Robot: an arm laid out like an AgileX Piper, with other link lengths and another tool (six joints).
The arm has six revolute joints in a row. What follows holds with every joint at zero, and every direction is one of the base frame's.
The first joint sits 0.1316 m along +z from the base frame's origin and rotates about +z.
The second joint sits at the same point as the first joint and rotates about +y.
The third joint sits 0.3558 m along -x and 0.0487 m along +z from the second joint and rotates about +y.
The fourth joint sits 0.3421 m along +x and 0.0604 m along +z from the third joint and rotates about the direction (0.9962, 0, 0.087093).
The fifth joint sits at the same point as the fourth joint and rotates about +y.
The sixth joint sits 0.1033 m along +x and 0.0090 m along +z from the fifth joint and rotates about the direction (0.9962, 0, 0.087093).
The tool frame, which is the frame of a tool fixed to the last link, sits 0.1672 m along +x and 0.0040 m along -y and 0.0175 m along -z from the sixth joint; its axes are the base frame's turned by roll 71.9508, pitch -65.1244 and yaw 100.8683 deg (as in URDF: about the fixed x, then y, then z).
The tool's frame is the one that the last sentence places.
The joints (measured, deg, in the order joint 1, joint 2, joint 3, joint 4, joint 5, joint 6), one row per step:
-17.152 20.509 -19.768 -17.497 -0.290 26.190
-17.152 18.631 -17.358 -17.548 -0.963 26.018
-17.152 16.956 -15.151 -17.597 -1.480 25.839
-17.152 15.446 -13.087 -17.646 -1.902 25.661
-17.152 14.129 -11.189 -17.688 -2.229 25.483
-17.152 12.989 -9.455 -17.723 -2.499 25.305
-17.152 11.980 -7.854 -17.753 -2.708 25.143
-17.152 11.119 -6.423 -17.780 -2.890 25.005
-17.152 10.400 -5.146 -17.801 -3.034 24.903
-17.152 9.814 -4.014 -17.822 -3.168 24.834
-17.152 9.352 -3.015 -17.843 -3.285 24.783
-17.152 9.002 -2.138 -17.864 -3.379 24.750
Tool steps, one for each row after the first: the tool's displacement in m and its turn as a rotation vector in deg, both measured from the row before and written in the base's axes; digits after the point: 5 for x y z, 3 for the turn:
-0.00443 0.00223 -0.01313 -0.258 -0.036 0.185
-0.00371 0.00178 -0.01285 -0.215 0.106 0.138
-0.00313 0.00147 -0.01269 -0.178 0.212 0.111
-0.00255 0.00115 -0.01239 -0.135 0.321 0.084
-0.00208 0.00093 -0.01182 -0.107 0.383 0.069
-0.00177 0.00075 -0.01136 -0.069 0.430 0.053
-0.00145 0.00063 -0.01040 -0.042 0.426 0.047
-0.00118 0.00051 -0.00963 0.006 0.437 0.039
-0.00094 0.00044 -0.00877 0.037 0.425 0.038
-0.00074 0.00037 -0.00802 0.057 0.427 0.034
-0.00058 0.00030 -0.00735 0.078 0.433 0.028

